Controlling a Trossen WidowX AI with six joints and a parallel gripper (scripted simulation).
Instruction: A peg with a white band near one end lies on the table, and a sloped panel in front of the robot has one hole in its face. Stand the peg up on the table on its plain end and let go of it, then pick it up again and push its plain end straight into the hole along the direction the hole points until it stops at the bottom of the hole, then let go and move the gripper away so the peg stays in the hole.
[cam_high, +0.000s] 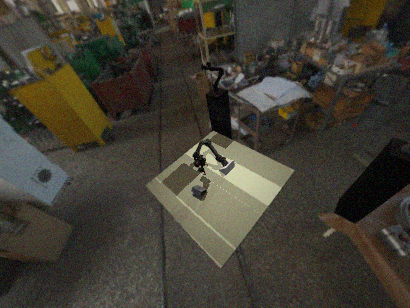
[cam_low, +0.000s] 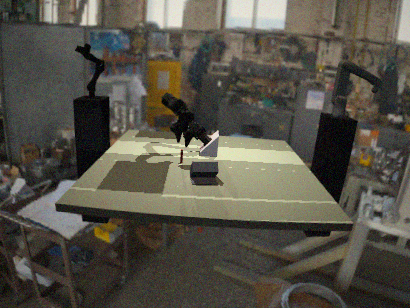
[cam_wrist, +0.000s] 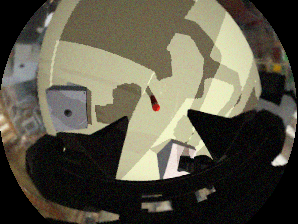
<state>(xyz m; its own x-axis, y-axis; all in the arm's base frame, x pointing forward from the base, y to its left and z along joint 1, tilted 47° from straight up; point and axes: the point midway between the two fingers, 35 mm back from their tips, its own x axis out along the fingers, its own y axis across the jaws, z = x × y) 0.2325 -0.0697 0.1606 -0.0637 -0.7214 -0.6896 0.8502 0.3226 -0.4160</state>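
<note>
Now: the red peg 50 mm below my gripper tip. Round my gripper tip: sloped panel (230 mm ahead, 120 mm to the left, 60 mm below).
</note>
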